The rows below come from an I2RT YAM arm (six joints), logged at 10 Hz.
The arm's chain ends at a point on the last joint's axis. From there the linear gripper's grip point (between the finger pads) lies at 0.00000 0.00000 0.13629 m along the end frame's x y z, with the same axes.
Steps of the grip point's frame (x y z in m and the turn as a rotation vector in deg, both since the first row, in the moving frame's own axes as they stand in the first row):
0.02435 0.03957 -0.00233 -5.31 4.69 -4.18
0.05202 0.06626 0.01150 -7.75 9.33 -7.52
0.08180 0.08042 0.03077 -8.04 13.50 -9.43
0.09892 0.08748 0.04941 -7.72 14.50 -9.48
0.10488 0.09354 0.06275 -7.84 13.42 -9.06
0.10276 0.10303 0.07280 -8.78 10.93 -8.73
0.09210 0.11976 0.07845 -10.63 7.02 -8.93
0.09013 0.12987 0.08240 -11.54 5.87 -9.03
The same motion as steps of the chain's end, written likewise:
0.01277 0.02739 -0.00129 -5.31 4.69 -4.18
0.02885 0.04946 0.01454 -7.75 9.33 -7.52
0.04867 0.06424 0.03585 -8.04 13.50 -9.43
0.06355 0.07228 0.05496 -7.72 14.50 -9.48
0.07202 0.07770 0.06772 -7.84 13.42 -9.06
0.07554 0.08440 0.07685 -8.78 10.93 -8.73
0.07365 0.09608 0.08180 -10.63 7.02 -8.93
0.07419 0.10386 0.08586 -11.54 5.87 -9.03

